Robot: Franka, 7 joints.
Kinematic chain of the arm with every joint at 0, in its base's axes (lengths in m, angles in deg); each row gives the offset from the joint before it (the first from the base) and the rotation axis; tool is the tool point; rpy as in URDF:
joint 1: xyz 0 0 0.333 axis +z
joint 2: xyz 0 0 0 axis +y
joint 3: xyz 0 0 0.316 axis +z
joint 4: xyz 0.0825 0 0 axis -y
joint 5: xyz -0.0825 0 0.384 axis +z
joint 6: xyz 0 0 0 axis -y
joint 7: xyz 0.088 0 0 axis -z
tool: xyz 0 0 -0.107 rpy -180 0 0
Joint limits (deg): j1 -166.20..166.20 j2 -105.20..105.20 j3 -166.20..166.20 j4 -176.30..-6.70 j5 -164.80..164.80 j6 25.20..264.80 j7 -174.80..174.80
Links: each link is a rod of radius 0.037 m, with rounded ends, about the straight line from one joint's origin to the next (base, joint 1, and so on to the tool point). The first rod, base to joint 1, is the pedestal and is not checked.
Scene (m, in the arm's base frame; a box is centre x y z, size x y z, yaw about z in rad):
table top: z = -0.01
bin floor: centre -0.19 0.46 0 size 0.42 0.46 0.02 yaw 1.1
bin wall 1: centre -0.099 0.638 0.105 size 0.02 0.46 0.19 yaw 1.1
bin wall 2: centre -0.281 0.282 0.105 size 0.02 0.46 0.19 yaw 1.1
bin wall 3: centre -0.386 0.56 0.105 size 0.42 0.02 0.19 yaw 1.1
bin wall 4: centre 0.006 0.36 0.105 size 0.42 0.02 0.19 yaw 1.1
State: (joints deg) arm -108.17 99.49 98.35 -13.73 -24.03 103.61 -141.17
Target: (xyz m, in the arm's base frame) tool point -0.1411 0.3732 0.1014
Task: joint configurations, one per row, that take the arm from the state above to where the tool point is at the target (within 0.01 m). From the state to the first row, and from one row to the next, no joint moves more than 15 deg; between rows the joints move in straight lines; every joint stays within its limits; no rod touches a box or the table.
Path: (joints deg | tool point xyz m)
1: -101.95 84.79 105.89 -26.36 -21.85 102.94 -141.17 | 0.1332 -0.7972 0.4532
2: -95.74 70.08 113.43 -38.98 -19.67 102.26 -141.17 | 0.3071 -0.6482 0.6928
3: -89.52 55.38 120.97 -51.61 -17.49 101.59 -141.17 | 0.4182 -0.3833 0.8656
4: -83.31 40.68 128.51 -64.23 -15.31 100.91 -141.17 | 0.4356 -0.0587 0.9339
5: -77.09 25.98 136.04 -76.86 -13.13 100.24 -141.17 | 0.3566 0.2508 0.8834
6: -70.88 11.27 143.58 -89.48 -10.95 99.56 -141.17 | 0.2092 0.4740 0.7284
7: -64.66 -3.43 151.12 -102.11 -8.77 98.89 -141.17 | 0.0435 0.5657 0.5092
8: -58.44 -18.13 158.66 -114.73 -6.60 98.22 -141.17 | -0.0860 0.5207 0.2816
9: -52.23 -32.83 166.20 -127.36 -4.42 97.54 -141.17 | -0.1411 0.3732 0.1014

